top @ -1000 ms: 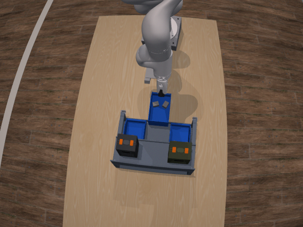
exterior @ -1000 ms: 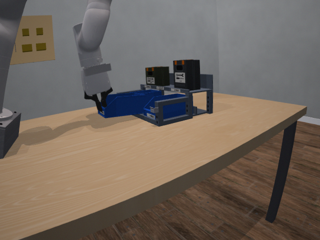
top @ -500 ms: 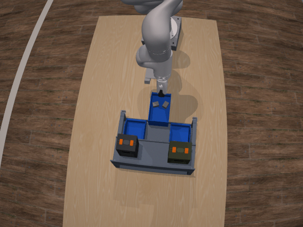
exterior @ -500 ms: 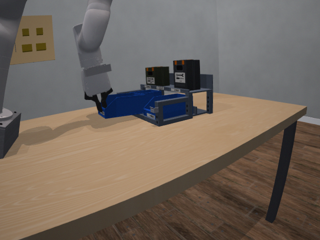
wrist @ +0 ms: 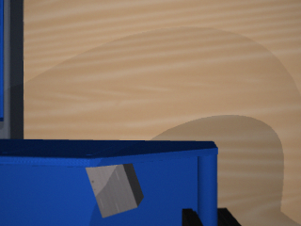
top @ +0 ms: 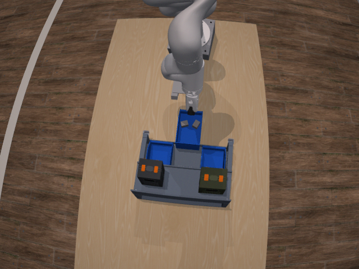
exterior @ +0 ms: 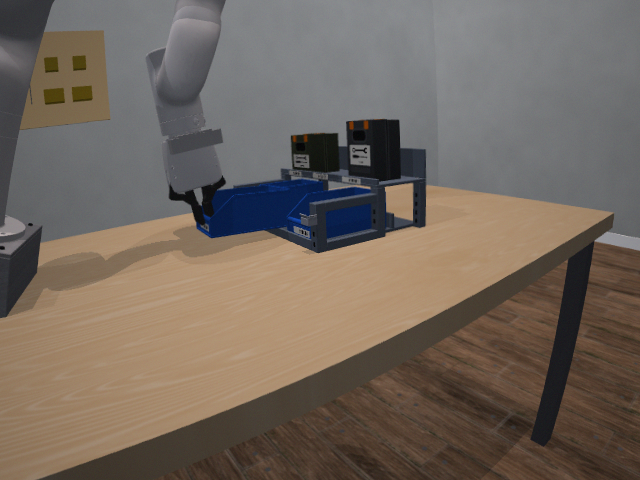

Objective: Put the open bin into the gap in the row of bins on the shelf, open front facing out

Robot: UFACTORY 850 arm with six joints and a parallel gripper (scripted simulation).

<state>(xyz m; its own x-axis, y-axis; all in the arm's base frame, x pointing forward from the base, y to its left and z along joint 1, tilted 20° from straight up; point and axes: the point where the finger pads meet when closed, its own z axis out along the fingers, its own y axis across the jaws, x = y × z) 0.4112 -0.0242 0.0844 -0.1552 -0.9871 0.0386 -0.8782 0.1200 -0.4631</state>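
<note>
Right now my hand is 26 cm short of the grey shelf and 4 cm to the left of it. From my hand the other things lie so: dark green tool case 34 cm ahead, 8 cm above, 6 cm to the left; then black tool case 30 cm ahead, 17 cm to the right, 10 cm above.
</note>
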